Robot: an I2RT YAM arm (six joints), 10 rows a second.
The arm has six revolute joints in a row. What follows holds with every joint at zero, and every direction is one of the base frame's.
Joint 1 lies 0.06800 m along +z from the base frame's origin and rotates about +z.
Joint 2 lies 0.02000 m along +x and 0.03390 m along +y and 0.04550 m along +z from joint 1 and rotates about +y.
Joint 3 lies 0.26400 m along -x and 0.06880 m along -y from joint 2 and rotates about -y.
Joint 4 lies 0.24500 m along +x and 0.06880 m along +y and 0.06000 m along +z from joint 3 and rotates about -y.
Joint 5 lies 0.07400 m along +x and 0.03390 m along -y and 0.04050 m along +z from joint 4 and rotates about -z.
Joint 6 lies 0.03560 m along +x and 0.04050 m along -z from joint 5 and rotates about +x.
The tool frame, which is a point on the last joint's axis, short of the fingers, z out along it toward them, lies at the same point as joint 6; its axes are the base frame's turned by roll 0.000, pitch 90.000 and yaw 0.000 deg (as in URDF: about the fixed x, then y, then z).
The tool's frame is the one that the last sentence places.
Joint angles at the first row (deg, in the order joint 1, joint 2, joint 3, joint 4, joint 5, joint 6):
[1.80, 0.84, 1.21, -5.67, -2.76, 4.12]
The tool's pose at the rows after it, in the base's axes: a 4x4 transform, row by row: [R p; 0 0 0 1], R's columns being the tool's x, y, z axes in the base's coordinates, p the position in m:
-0.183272 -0.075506 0.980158 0.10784; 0.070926 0.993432 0.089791 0.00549; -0.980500 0.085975 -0.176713 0.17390; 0 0 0 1
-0.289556 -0.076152 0.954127 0.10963; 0.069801 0.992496 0.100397 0.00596; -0.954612 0.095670 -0.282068 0.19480; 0 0 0 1
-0.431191 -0.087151 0.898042 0.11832; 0.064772 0.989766 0.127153 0.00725; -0.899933 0.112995 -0.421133 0.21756; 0 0 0 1
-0.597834 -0.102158 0.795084 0.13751; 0.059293 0.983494 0.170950 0.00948; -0.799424 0.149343 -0.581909 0.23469; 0 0 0 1
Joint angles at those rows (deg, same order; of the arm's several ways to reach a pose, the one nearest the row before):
[1.80, 3.22, 4.38, -11.36, -3.38, 4.40]
[1.81, 10.68, 11.46, -17.21, -4.03, 4.54]
[1.81, 20.93, 20.01, -24.12, -5.67, 4.51]
[1.78, 33.65, 28.82, -31.20, -8.40, 4.51]

